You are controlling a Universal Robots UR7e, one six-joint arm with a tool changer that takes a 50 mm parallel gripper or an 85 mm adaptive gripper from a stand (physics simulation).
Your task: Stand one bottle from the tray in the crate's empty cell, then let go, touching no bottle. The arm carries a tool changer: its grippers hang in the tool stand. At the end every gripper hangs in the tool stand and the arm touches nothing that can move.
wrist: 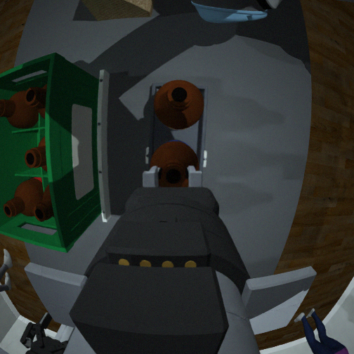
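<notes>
My gripper point(173, 177) is shut on the neck of the nearer brown bottle point(175, 156), with one finger on each side of it. That bottle is upright at the near end of the tray point(205, 125); its base is hidden. Another brown bottle point(179, 112) stands upright at the far end of the tray, apart from the fingers. The green crate point(62, 125) is at the left and holds several brown bottles with green dividers between them. Its left part is cut off by the view, and I cannot make out the empty cell.
A pale upright rail point(103, 145) stands between the crate and the tray. A woven tan object point(120, 9) is at the top left and a light blue dish point(230, 14) at the top. Dark machine parts point(42, 337) show at the bottom left, and part of a figure point(322, 332) at the bottom right.
</notes>
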